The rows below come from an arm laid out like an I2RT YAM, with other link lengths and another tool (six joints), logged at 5 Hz.
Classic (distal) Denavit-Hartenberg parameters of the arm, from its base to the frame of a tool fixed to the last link. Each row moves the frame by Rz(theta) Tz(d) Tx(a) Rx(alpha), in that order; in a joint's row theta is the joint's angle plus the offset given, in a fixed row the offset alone. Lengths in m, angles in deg.
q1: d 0.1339; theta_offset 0; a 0.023; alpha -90
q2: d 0; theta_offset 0; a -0.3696; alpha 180
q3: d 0; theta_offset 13.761; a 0.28; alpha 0
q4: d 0.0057; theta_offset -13.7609; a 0.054; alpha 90
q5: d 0.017; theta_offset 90; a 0; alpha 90
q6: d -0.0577; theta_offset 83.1; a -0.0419; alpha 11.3
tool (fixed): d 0.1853; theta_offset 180; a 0; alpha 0
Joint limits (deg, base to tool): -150..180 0..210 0..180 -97..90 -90..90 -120..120
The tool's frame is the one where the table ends.
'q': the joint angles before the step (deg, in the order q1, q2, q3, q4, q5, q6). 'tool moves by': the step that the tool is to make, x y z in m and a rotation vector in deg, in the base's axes. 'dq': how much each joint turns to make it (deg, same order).
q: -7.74, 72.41, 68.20, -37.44, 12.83, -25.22
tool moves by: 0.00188, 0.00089, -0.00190, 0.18, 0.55, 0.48
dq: 0.00, 0.34, 0.14, -0.31, -0.42, -0.25
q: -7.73, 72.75, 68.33, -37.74, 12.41, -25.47
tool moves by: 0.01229, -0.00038, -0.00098, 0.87, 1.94, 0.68
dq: -0.16, 2.44, 2.53, -2.10, -1.02, -0.14
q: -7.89, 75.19, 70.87, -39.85, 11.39, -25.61
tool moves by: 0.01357, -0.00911, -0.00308, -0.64, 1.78, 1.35
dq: -2.17, 2.57, 1.88, -0.40, -1.86, -3.18
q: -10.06, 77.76, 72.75, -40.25, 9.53, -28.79
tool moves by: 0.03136, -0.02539, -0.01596, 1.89, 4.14, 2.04
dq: -4.98, 6.62, 4.35, -1.65, -5.46, -4.54
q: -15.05, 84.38, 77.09, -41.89, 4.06, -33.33
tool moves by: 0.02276, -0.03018, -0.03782, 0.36, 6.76, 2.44
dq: -4.71, 6.62, 1.73, -1.39, -3.04, -6.68
